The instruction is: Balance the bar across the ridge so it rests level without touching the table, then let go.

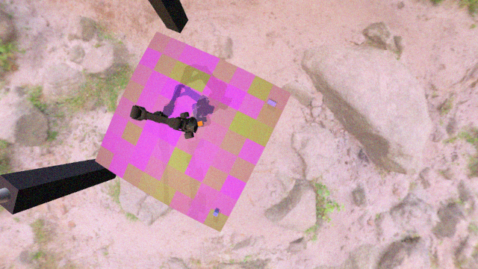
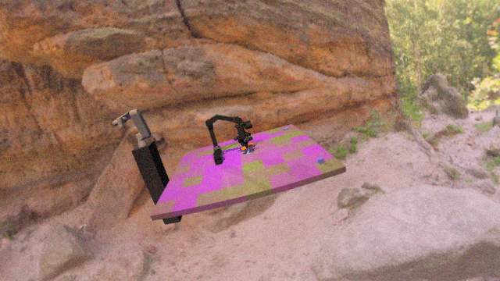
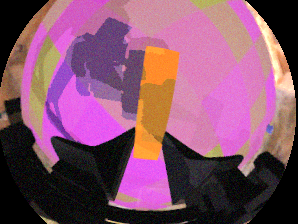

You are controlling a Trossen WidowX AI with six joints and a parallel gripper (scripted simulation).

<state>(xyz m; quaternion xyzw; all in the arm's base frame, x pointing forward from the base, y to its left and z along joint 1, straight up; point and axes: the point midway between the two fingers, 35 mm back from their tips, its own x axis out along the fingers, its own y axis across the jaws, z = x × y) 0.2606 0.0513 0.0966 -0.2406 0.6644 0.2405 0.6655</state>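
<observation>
The orange bar is 2 cm to the left of my gripper tip and 2 cm ahead of it. Round my gripper tip: small purple block: 48 cm ahead, 45 cm to the left, 5 cm below; small blue cube: 55 cm to the right, 48 cm ahead, 5 cm below.
</observation>
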